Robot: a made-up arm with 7 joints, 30 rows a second.
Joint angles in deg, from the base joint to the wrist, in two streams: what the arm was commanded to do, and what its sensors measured. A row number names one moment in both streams.
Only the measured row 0 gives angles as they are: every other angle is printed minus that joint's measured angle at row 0.
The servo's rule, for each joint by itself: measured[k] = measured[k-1] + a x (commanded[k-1-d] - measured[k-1]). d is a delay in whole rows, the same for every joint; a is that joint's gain. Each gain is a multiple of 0.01, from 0.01 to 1. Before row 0 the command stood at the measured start. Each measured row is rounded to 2 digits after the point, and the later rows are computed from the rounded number. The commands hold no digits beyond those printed.
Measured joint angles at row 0: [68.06, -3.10, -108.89, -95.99, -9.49, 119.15, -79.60]
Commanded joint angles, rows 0 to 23: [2.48, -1.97, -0.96, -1.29, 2.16, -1.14, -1.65]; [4.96, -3.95, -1.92, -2.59, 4.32, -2.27, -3.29]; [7.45, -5.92, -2.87, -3.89, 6.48, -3.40, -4.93]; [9.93, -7.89, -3.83, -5.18, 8.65, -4.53, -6.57]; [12.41, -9.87, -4.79, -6.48, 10.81, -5.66, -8.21]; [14.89, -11.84, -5.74, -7.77, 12.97, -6.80, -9.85]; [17.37, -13.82, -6.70, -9.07, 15.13, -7.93, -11.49]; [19.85, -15.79, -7.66, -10.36, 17.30, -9.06, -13.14]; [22.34, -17.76, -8.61, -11.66, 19.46, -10.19, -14.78]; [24.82, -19.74, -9.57, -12.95, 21.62, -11.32, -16.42]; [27.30, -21.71, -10.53, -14.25, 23.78, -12.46, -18.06]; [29.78, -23.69, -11.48, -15.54, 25.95, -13.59, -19.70]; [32.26, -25.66, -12.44, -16.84, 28.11, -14.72, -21.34]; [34.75, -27.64, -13.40, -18.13, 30.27, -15.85, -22.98]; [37.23, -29.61, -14.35, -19.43, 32.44, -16.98, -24.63]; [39.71, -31.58, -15.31, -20.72, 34.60, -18.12, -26.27]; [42.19, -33.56, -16.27, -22.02, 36.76, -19.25, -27.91]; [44.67, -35.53, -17.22, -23.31, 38.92, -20.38, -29.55]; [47.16, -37.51, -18.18, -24.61, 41.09, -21.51, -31.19]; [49.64, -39.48, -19.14, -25.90, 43.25, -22.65, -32.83]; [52.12, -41.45, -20.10, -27.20, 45.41, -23.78, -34.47]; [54.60, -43.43, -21.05, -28.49, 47.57, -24.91, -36.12]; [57.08, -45.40, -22.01, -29.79, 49.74, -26.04, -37.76]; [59.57, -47.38, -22.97, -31.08, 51.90, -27.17, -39.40]
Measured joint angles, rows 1 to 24: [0.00, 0.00, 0.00, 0.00, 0.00, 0.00, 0.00]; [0.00, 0.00, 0.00, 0.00, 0.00, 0.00, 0.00]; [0.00, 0.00, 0.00, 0.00, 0.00, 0.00, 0.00]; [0.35, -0.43, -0.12, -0.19, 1.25, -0.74, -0.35]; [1.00, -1.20, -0.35, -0.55, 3.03, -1.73, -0.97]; [1.90, -2.24, -0.68, -1.05, 5.03, -2.82, -1.80]; [3.02, -3.48, -1.09, -1.67, 7.13, -3.93, -2.80]; [4.33, -4.89, -1.57, -2.39, 9.26, -5.05, -3.94]; [5.81, -6.42, -2.11, -3.20, 11.41, -6.19, -5.18]; [7.43, -8.05, -2.71, -4.08, 13.57, -7.32, -6.51]; [9.17, -9.75, -3.35, -5.02, 15.73, -8.45, -7.90]; [11.01, -11.51, -4.03, -6.02, 17.89, -9.58, -9.34]; [12.94, -13.32, -4.75, -7.06, 20.05, -10.71, -10.83]; [14.95, -15.17, -5.50, -8.14, 22.21, -11.85, -12.35]; [17.03, -17.04, -6.28, -9.25, 24.38, -12.98, -13.89]; [19.16, -18.94, -7.08, -10.39, 26.54, -14.11, -15.45]; [21.34, -20.85, -7.90, -11.55, 28.70, -15.24, -17.03]; [23.56, -22.78, -8.74, -12.73, 30.87, -16.37, -18.63]; [25.82, -24.72, -9.59, -13.93, 33.03, -17.51, -20.23]; [28.11, -26.66, -10.46, -15.14, 35.19, -18.64, -21.84]; [30.43, -28.61, -11.34, -16.37, 37.35, -19.77, -23.46]; [32.77, -30.57, -12.23, -17.61, 39.52, -20.90, -25.08]; [35.13, -32.53, -13.13, -18.85, 41.68, -22.04, -26.71]; [37.51, -34.49, -14.04, -20.10, 43.84, -23.17, -28.34]
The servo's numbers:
d 3
a 0.14 0.22 0.13 0.15 0.58 0.65 0.21

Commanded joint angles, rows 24 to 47: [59.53, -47.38, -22.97, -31.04, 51.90, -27.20, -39.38]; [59.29, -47.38, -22.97, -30.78, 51.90, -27.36, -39.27]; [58.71, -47.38, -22.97, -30.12, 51.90, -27.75, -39.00]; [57.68, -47.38, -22.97, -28.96, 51.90, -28.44, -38.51]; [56.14, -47.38, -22.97, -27.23, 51.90, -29.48, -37.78]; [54.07, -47.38, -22.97, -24.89, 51.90, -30.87, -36.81]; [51.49, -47.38, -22.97, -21.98, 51.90, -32.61, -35.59]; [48.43, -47.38, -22.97, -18.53, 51.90, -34.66, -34.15]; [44.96, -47.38, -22.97, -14.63, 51.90, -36.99, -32.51]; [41.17, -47.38, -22.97, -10.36, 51.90, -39.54, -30.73]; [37.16, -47.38, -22.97, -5.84, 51.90, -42.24, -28.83]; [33.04, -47.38, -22.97, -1.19, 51.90, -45.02, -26.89]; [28.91, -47.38, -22.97, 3.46, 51.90, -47.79, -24.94]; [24.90, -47.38, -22.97, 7.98, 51.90, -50.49, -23.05]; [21.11, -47.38, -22.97, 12.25, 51.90, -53.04, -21.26]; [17.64, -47.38, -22.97, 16.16, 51.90, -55.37, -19.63]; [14.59, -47.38, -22.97, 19.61, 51.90, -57.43, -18.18]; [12.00, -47.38, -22.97, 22.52, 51.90, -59.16, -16.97]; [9.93, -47.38, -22.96, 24.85, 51.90, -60.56, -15.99]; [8.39, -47.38, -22.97, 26.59, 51.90, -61.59, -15.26]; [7.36, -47.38, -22.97, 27.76, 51.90, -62.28, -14.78]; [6.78, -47.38, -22.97, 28.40, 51.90, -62.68, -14.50]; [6.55, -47.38, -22.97, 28.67, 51.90, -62.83, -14.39]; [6.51, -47.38, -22.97, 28.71, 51.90, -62.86, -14.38]
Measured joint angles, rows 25 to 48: [39.90, -36.46, -14.95, -21.36, 46.00, -24.30, -29.97]; [42.31, -38.43, -15.87, -22.62, 48.17, -25.43, -31.61]; [44.73, -40.40, -16.79, -23.89, 50.33, -26.56, -33.25]; [46.80, -41.94, -17.59, -24.96, 51.24, -26.98, -34.54]; [48.55, -43.14, -18.29, -25.83, 51.62, -27.23, -35.53]; [49.97, -44.07, -18.90, -26.47, 51.78, -27.57, -36.26]; [51.05, -44.80, -19.43, -26.84, 51.85, -28.14, -36.73]; [51.76, -45.37, -19.89, -26.90, 51.88, -29.01, -36.95]; [52.08, -45.81, -20.29, -26.60, 51.89, -30.22, -36.92]; [52.00, -46.16, -20.64, -25.91, 51.90, -31.77, -36.64]; [51.50, -46.43, -20.94, -24.80, 51.90, -33.65, -36.12]; [50.58, -46.64, -21.20, -23.27, 51.90, -35.82, -35.36]; [49.26, -46.80, -21.43, -21.33, 51.90, -38.24, -34.39]; [47.57, -46.93, -21.63, -19.01, 51.90, -40.84, -33.22]; [45.54, -47.03, -21.80, -16.34, 51.90, -43.56, -31.89]; [43.21, -47.11, -21.95, -13.37, 51.90, -46.31, -30.43]; [40.65, -47.17, -22.08, -10.17, 51.90, -49.03, -28.88]; [37.91, -47.22, -22.20, -6.81, 51.90, -51.64, -27.28]; [35.07, -47.26, -22.30, -3.36, 51.90, -54.06, -25.67]; [32.20, -47.29, -22.39, 0.09, 51.90, -56.25, -24.10]; [29.37, -47.31, -22.47, 3.45, 51.90, -58.14, -22.60]; [26.65, -47.33, -22.53, 6.66, 51.90, -59.71, -21.21]; [24.09, -47.34, -22.59, 9.65, 51.90, -60.93, -19.96]; [21.75, -47.35, -22.64, 12.37, 51.90, -61.81, -18.87]
